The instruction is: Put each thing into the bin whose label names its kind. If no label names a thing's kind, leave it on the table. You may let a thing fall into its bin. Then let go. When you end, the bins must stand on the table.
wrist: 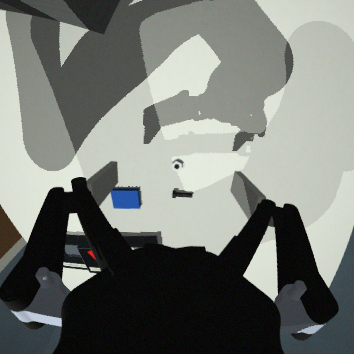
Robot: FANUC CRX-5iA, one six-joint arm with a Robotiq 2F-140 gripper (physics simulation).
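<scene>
My gripper is wide open and empty, above the table. A small ring-shaped nut lies on the table between the lines of the two fingers. A short dark bolt lies just below it in the view, also between the fingers. A blue rectangular block lies on the table to the left, close beside the left finger in the view. The dark bins stand at the lower left, partly hidden by the left finger and the gripper body. Part of a red battery shows in them. The labels cannot be read.
The pale table top carries large shadows of the arm. A dark grey shape juts in at the top left. A brown surface shows at the left edge, and dark blue-grey floor shows at the lower corners.
</scene>
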